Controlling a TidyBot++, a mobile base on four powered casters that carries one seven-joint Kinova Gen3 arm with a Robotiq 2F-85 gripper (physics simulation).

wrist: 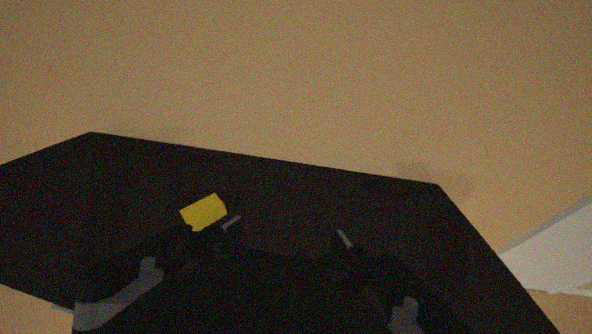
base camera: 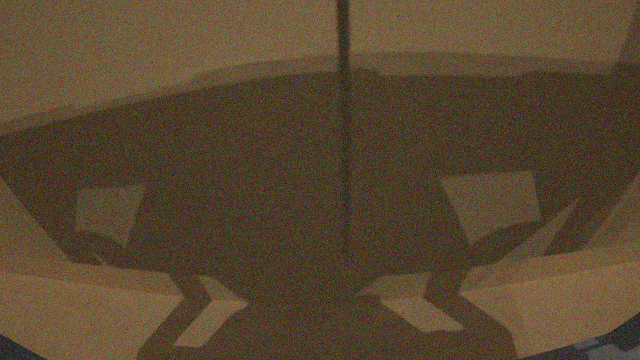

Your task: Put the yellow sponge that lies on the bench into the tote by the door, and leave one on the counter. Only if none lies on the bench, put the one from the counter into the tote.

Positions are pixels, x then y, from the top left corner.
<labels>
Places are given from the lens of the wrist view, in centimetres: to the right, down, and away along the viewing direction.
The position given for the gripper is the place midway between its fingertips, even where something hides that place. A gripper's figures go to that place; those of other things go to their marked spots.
gripper (wrist: 287, 233): -1, 6, 15
yellow sponge (wrist: 204, 212): -25, 12, 42
dark counter (wrist: 79, 202): -68, 11, 45
The marked spots on the dark counter and the yellow sponge are 43 cm apart.
</labels>
